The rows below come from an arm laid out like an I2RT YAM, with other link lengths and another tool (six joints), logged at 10 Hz.
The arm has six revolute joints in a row. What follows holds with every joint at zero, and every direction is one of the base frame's.
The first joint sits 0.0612 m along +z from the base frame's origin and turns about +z.
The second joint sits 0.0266 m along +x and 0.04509 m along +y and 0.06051 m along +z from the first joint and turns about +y.
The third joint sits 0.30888 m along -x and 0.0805 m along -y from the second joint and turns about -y.
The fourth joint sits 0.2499 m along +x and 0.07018 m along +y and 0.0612 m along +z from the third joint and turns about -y.
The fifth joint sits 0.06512 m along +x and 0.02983 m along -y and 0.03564 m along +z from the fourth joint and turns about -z.
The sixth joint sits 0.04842 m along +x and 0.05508 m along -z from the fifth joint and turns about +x.
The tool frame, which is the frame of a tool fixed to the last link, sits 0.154 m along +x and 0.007 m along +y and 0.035 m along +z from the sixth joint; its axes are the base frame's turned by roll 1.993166, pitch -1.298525 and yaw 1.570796 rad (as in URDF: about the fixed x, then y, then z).
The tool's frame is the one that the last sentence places.
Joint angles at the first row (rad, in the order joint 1, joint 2, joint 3, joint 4, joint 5, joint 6):
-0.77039, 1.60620, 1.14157, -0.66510, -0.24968, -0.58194
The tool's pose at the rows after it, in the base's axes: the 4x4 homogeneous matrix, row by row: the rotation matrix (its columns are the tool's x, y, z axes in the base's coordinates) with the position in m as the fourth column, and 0 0 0 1 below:
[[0.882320 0.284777 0.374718 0.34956], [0.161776 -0.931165 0.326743 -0.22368], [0.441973 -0.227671 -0.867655 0.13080], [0 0 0 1]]
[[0.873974 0.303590 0.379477 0.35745], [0.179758 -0.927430 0.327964 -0.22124], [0.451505 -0.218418 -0.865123 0.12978], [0 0 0 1]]
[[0.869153 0.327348 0.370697 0.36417], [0.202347 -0.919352 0.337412 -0.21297], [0.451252 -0.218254 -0.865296 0.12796], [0 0 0 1]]
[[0.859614 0.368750 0.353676 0.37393], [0.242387 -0.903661 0.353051 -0.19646], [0.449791 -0.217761 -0.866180 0.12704], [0 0 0 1]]
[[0.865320 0.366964 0.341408 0.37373], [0.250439 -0.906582 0.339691 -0.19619], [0.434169 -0.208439 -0.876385 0.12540], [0 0 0 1]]
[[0.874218 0.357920 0.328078 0.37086], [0.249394 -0.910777 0.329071 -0.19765], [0.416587 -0.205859 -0.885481 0.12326], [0 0 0 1]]
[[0.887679 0.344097 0.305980 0.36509], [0.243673 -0.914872 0.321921 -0.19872], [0.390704 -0.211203 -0.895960 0.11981], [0 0 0 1]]
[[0.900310 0.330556 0.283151 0.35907], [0.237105 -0.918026 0.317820 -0.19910], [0.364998 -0.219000 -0.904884 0.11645], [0 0 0 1]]
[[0.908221 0.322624 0.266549 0.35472], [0.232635 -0.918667 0.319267 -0.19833], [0.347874 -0.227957 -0.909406 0.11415], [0 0 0 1]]
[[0.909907 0.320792 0.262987 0.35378], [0.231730 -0.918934 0.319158 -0.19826], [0.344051 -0.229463 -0.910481 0.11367], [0 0 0 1]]
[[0.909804 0.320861 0.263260 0.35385], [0.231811 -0.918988 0.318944 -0.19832], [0.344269 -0.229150 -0.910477 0.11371], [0 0 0 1]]
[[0.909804 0.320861 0.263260 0.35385], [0.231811 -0.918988 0.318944 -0.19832], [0.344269 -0.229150 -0.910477 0.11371], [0 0 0 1]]
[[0.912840 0.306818 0.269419 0.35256], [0.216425 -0.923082 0.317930 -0.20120], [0.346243 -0.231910 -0.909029 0.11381], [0 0 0 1]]
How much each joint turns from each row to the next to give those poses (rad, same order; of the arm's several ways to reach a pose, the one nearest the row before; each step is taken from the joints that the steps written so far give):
0.00383, 0.04463, 0.00001, 0.01715, -0.01105, 0.00002
0.01564, 0.01030, 0.00038, 0.02289, -0.00420, 0.00000
0.02593, 0.00648, -0.00003, 0.00650, 0.00038, -0.00001
0.04654, 0.00270, 0.00002, 0.00230, 0.00191, -0.00001
0.01069, -0.00002, -0.00002, -0.00076, 0.02289, 0.00001
0.00228, 0.00001, 0.00002, -0.00764, 0.02021, 0.00000
0.00001, 0.00000, 0.00001, -0.01909, 0.02289, -0.00038
-0.00002, -0.00002, -0.00002, -0.02097, 0.02060, 0.00036
0.00002, 0.00002, 0.00001, -0.01716, 0.01068, 0.00002
-0.00001, -0.00001, -0.00003, -0.00342, 0.00267, -0.00001
-0.00002, -0.00001, 0.00001, 0.00037, 0.00000, -0.00001
0.00000, 0.00000, 0.00000, 0.00000, 0.00000, 0.00000
-0.00723, 0.00004, 0.00003, 0.00038, -0.00038, 0.00916

